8 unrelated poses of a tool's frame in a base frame.
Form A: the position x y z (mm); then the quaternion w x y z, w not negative.
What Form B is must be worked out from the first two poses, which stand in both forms.
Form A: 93 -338 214 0.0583 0.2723 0.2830 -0.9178
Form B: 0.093 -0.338 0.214 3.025 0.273 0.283 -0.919
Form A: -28 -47 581 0.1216 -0.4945 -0.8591 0.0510
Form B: -0.028 -0.047 0.581 2.898 -0.498 -0.866 0.051
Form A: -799 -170 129 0.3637 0.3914 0.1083 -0.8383
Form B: -0.799 -0.170 0.129 2.397 0.420 0.116 -0.900
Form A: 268 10 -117 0.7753 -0.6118 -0.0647 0.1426
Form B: 0.268 0.010 -0.117 1.367 -0.969 -0.102 0.226
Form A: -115 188 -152 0.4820 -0.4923 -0.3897 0.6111
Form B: -0.115 0.188 -0.152 2.136 -0.562 -0.445 0.697
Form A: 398 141 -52 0.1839 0.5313 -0.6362 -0.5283
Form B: 0.398 0.141 -0.052 2.772 0.541 -0.647 -0.537
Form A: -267 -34 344 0.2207 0.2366 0.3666 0.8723
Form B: -0.267 -0.034 0.344 2.697 0.243 0.376 0.894
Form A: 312 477 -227 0.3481 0.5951 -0.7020 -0.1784
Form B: 0.312 0.477 -0.227 2.430 0.635 -0.749 -0.190
